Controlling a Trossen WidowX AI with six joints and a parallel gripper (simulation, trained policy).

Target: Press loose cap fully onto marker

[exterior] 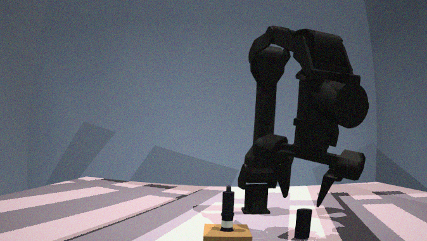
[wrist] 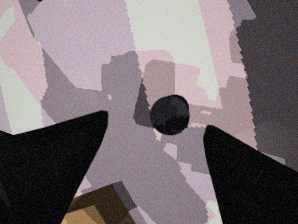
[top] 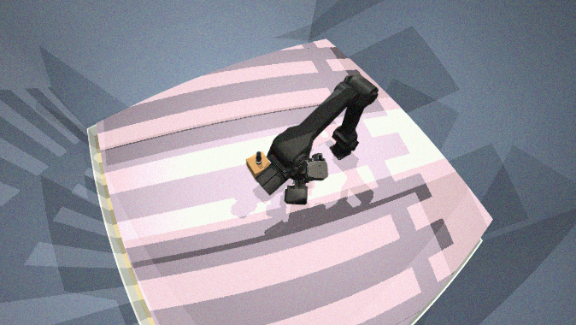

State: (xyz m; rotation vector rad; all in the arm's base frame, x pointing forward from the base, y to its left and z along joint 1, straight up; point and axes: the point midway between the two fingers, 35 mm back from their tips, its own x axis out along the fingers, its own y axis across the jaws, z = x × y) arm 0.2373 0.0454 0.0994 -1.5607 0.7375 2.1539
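Now: gripper tip 4 cm above the black cap and 1 cm to the right of it. Also, from my gripper tip: tan holder block (13 cm to the right, 8 cm ahead, 5 cm below).
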